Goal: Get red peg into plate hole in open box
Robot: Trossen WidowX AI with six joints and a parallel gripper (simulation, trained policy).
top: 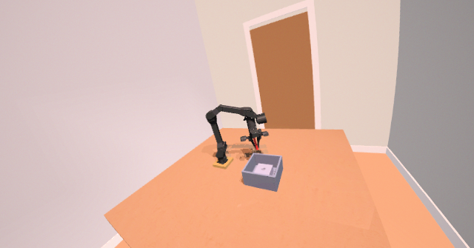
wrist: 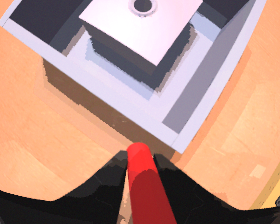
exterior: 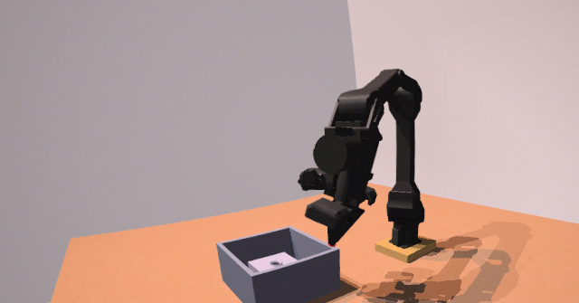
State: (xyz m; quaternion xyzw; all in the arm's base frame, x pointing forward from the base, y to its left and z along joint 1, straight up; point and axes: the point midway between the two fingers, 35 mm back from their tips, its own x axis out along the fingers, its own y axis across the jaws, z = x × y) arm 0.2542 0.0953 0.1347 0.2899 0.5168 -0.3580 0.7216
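The red peg is 10 mm behind my gripper tip and 30 mm above it. Also, from my gripper tip: pale plate: 80 mm ahead, 100 mm to the right, 80 mm below; grey box: 80 mm ahead, 100 mm to the right, 100 mm below.
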